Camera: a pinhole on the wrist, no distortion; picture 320 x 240 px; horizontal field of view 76.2 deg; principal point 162.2 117.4 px. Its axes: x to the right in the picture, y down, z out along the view. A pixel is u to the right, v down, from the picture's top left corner.
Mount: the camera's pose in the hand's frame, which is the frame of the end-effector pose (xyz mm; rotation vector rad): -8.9 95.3 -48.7 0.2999 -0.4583 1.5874
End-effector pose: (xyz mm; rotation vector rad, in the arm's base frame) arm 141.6 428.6 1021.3 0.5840 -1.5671 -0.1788
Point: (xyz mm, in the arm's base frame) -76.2 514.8 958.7
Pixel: 276 177
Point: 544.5 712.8 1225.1
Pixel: behind the camera
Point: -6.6 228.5 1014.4
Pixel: 95 44
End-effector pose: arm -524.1 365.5 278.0 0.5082 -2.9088 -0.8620
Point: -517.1 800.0 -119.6
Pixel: 283 141
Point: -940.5 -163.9 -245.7
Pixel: outside the picture
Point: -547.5 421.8 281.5
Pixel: 157 72
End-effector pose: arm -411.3 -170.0 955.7 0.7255 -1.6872 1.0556
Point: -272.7 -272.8 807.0
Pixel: outside the picture
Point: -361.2 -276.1 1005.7
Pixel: 27 70
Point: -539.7 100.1 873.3
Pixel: behind the camera
